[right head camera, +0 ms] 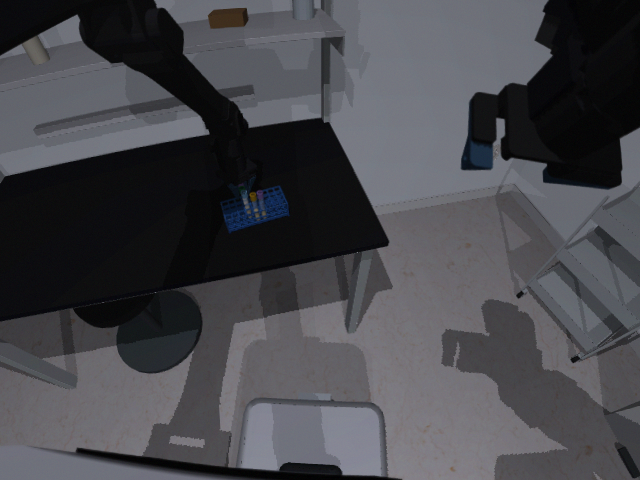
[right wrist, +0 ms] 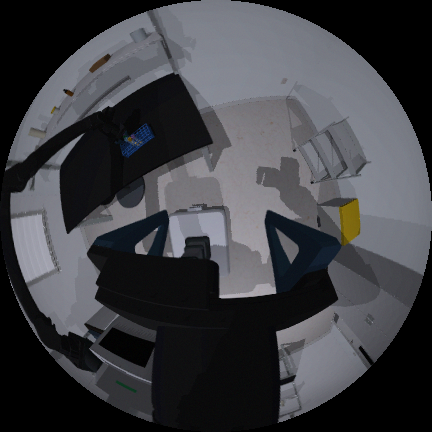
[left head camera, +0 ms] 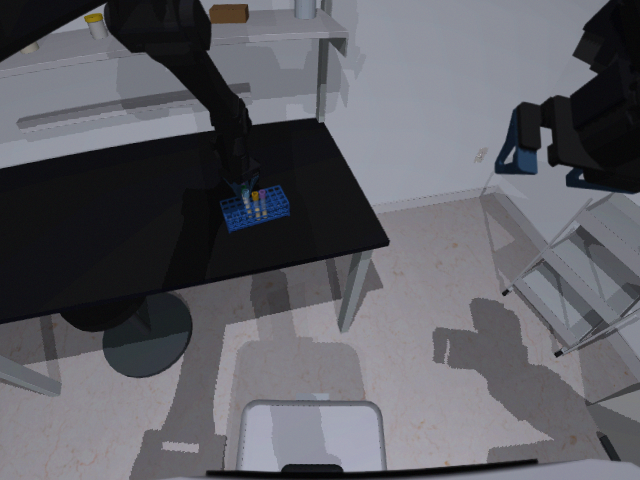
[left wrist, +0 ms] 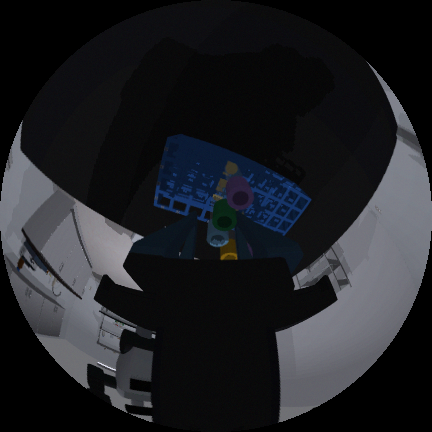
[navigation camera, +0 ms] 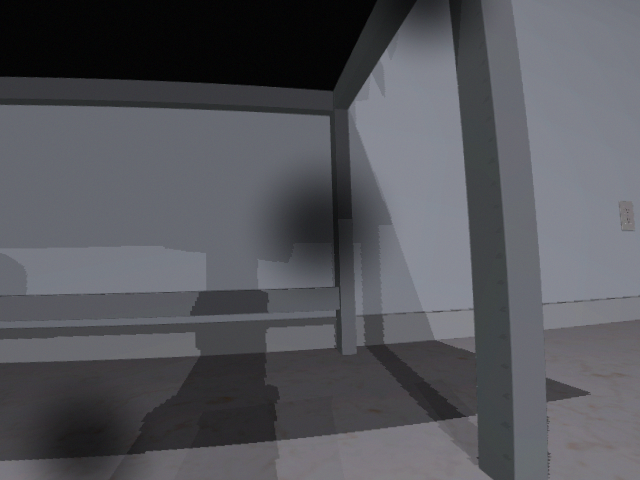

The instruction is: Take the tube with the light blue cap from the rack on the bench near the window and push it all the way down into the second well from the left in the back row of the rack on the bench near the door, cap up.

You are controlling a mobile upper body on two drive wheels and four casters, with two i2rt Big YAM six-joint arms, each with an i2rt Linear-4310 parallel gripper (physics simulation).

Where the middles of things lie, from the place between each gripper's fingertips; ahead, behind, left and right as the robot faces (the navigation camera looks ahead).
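From my right hand, the blue tube rack [left head camera: 236, 218] is 490 mm below, 430 mm to the left and 410 mm ahead.
Measured from my left hand, you'd find that same blue tube rack 7 cm below, 1 cm ahead and 2 cm to the right.
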